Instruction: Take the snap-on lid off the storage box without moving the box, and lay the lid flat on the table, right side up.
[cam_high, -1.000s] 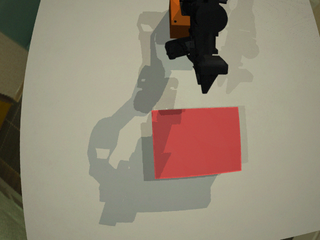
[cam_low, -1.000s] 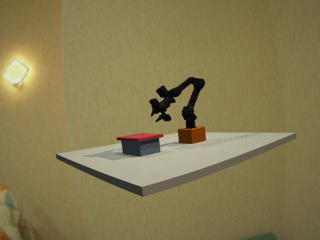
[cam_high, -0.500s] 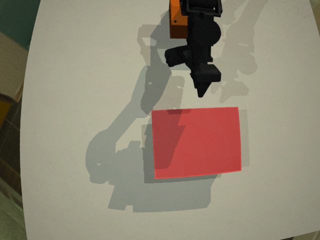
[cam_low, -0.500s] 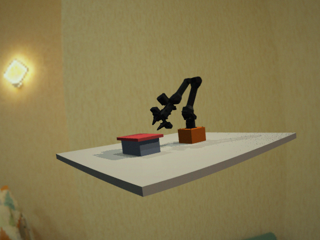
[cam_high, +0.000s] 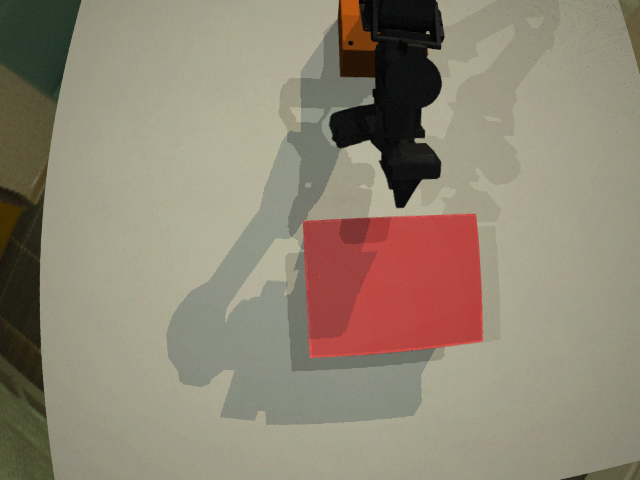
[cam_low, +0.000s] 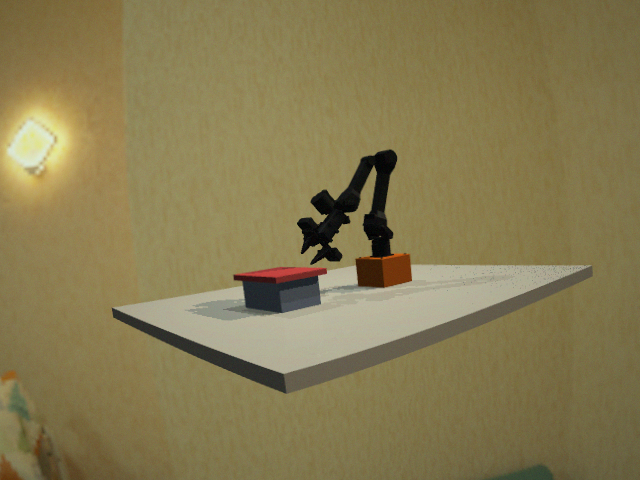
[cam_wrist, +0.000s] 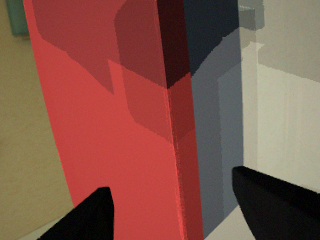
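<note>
Right now my gripper tip is 11 cm short of the red lid and 3 cm above it. The rest, counted from my gripper tip: grey-blue storage box (11 cm ahead, 8 cm below).
</note>
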